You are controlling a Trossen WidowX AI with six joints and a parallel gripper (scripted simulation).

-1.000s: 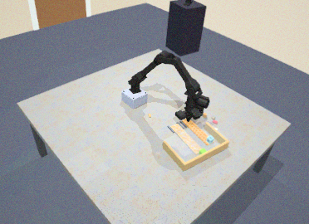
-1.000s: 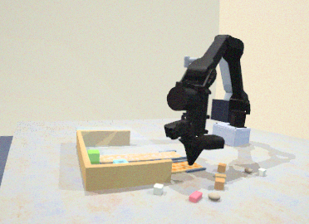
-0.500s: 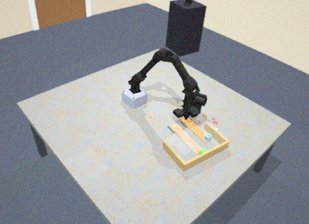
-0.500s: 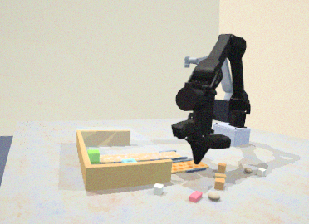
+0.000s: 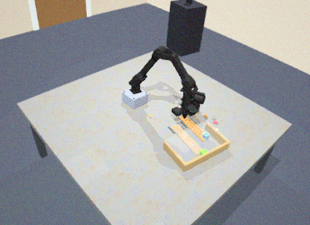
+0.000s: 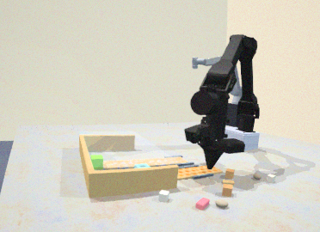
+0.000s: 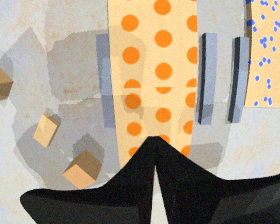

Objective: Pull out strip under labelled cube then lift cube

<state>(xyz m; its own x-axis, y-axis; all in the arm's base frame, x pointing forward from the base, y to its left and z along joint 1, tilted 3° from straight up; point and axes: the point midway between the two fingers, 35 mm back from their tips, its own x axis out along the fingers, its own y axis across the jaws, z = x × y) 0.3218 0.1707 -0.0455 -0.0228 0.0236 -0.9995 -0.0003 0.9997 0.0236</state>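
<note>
Right now my gripper tip is 90 mm short of the orange dotted strip. Also, from my gripper tip: pink block: 150 mm to the left, 130 mm ahead.
</note>
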